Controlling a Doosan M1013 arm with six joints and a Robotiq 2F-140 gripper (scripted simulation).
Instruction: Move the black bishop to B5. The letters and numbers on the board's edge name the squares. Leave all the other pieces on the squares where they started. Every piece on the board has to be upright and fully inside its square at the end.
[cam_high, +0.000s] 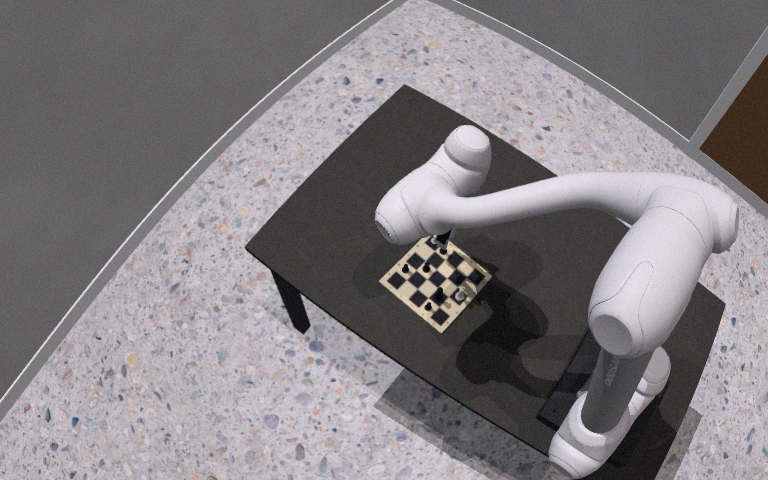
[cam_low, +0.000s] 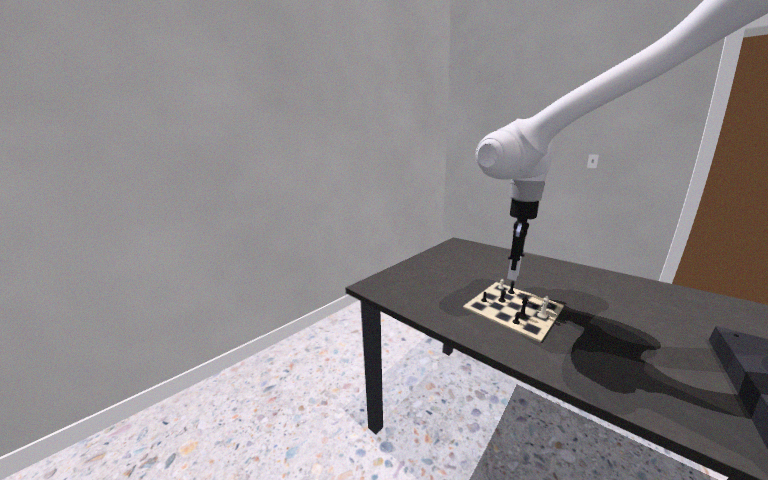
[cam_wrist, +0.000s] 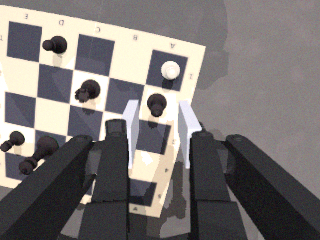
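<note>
Now: the white pawn 3 cm ahead of my hand, 1 cm to the right of it and 7 cm below it. The rest, counted from my hand: chessboard 4 cm behind, 8 cm to the left, 9 cm below.
</note>
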